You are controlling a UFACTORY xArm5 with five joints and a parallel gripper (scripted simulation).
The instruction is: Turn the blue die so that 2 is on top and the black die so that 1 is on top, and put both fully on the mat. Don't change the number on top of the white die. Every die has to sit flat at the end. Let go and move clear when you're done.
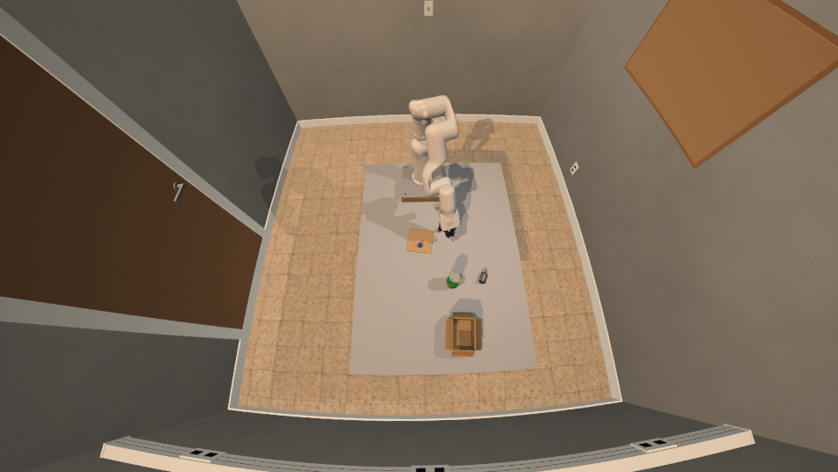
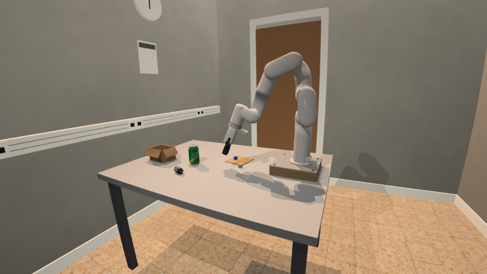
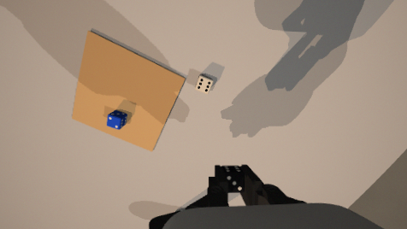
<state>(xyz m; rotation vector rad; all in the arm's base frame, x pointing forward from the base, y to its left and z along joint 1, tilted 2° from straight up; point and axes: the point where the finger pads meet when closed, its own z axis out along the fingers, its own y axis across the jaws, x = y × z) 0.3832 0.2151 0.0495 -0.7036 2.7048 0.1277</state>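
Right now the black die is 10 mm below my hand. Also, from my hand: white die (100 mm below, 60 mm to the right, 60 mm behind); then mat (160 mm to the right, 110 mm below, 20 mm ahead); then blue die (150 mm to the right, 100 mm below, 50 mm ahead).
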